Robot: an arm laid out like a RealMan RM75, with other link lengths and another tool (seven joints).
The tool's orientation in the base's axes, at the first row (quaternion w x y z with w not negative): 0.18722 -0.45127 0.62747 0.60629
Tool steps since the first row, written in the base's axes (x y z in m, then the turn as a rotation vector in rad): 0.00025 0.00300 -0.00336 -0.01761 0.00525 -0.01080; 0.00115 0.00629 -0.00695 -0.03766 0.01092 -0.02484; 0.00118 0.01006 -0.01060 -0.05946 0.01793 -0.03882; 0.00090 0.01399 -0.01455 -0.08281 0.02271 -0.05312
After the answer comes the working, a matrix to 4 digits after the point.
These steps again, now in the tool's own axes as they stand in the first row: 0.00148 -0.00261 0.00337 0.01587 0.00683 0.01248; 0.00270 -0.00592 0.00684 0.03540 0.01362 0.02675; 0.00426 -0.00864 0.01105 0.05535 0.02164 0.04280; 0.00616 -0.01132 0.01556 0.07712 0.03102 0.05732
The tool's axes in the first row as the columns of a matrix, in the base's axes (rounded; the answer above uses it unrounded):
-0.5226 -0.7933 -0.3123
-0.3393 -0.1425 0.9298
-0.7821 0.5919 -0.1947

